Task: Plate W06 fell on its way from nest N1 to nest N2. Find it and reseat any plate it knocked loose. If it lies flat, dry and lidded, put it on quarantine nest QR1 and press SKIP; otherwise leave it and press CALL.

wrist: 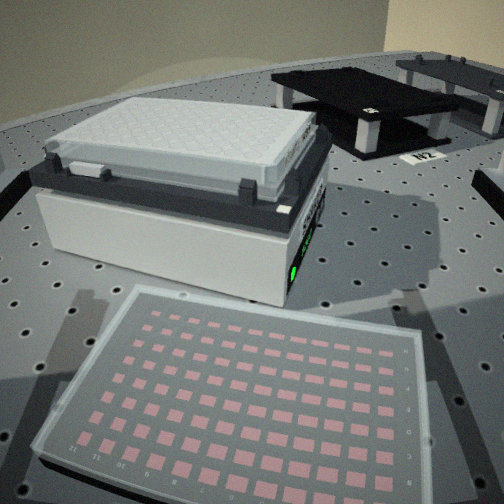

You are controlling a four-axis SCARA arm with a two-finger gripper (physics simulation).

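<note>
A plate with pink wells (250,400) lies flat on the perforated table (380,235) at the bottom of the wrist view. A clear lid covers it, and I see no liquid around it. Only the dark finger ends of my gripper (250,190) show, at the left and right edges of the view, standing wide apart with nothing between them. It is open. Their shadows fall on either side of the pink plate. Behind that plate a white lidded plate (190,135) lies level between the corner tabs of a black carrier on a white device (165,250).
The black nest N2 (360,92) stands empty at the back right, with its label (422,156) in front. Another raised nest (450,70) stands behind it at the far right. The table's edge runs along the back, with a beige wall beyond.
</note>
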